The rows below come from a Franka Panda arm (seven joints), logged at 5 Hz.
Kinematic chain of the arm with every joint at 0, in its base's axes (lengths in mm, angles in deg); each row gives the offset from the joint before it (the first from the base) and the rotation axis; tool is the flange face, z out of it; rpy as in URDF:
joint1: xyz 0 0 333 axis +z
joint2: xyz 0 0 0 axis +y
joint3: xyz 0 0 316 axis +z
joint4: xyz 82.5 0 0 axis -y
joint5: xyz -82.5 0 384 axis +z
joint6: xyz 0 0 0 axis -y
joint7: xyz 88 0 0 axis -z
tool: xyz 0 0 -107 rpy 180 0 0
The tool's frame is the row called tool.
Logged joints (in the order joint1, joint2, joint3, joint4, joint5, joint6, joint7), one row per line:
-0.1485 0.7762 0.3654 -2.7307 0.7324 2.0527 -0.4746
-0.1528 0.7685 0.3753 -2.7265 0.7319 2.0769 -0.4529
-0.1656 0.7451 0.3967 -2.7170 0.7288 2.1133 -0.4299
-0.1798 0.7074 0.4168 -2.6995 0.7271 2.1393 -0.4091
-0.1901 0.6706 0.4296 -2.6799 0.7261 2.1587 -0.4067
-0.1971 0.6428 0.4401 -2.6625 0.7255 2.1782 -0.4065
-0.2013 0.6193 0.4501 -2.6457 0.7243 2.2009 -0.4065
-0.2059 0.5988 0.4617 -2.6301 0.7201 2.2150 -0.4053
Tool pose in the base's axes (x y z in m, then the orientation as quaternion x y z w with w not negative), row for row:
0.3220 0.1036 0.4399 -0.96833 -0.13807 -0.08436 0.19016
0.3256 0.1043 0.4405 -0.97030 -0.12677 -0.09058 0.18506
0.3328 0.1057 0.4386 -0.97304 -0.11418 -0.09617 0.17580
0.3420 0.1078 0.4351 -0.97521 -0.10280 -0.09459 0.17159
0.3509 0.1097 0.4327 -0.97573 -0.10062 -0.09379 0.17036
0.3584 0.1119 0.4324 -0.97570 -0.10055 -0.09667 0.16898
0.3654 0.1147 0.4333 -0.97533 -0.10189 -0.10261 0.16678
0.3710 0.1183 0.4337 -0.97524 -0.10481 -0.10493 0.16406
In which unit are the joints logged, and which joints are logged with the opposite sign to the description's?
The joints are logged in radians. Opposite sign: joint2.
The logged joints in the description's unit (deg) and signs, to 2 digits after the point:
-8.51 -44.47 20.94 -156.46 41.96 117.61 -27.19
-8.75 -44.03 21.50 -156.22 41.93 119.00 -25.95
-9.49 -42.69 22.73 -155.67 41.76 121.08 -24.63
-10.30 -40.53 23.88 -154.67 41.66 122.57 -23.44
-10.89 -38.42 24.61 -153.55 41.60 123.68 -23.30
-11.29 -36.83 25.22 -152.55 41.57 124.80 -23.29
-11.53 -35.48 25.79 -151.59 41.50 126.10 -23.29
-11.80 -34.31 26.45 -150.69 41.26 126.91 -23.22

